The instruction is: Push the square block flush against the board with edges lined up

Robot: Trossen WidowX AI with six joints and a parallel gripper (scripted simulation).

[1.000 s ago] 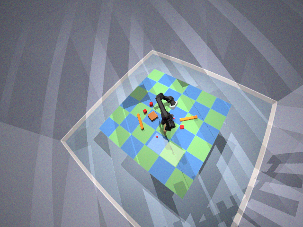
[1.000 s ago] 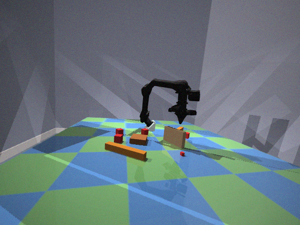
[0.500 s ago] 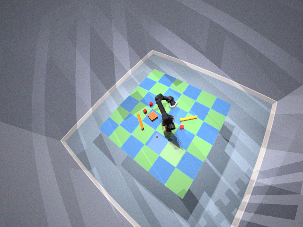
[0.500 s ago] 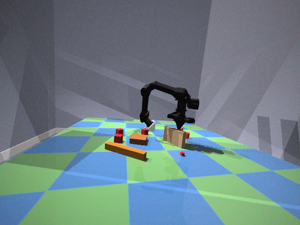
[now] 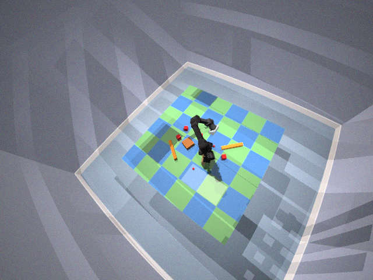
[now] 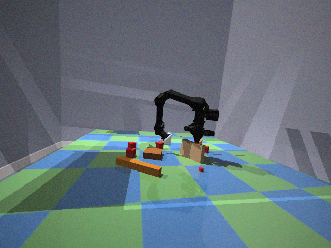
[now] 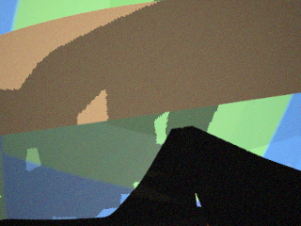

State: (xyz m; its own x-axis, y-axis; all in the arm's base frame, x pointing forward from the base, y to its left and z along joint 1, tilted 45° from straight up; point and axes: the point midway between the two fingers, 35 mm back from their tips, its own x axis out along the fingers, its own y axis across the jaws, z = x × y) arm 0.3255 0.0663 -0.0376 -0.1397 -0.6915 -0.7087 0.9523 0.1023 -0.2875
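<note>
Right now my gripper tip is 30 mm to the left of the board, 30 mm above it and 10 mm short of it. From my gripper tip the other things lie so: square block: 250 mm to the right, 60 mm below, 60 mm behind.
</note>
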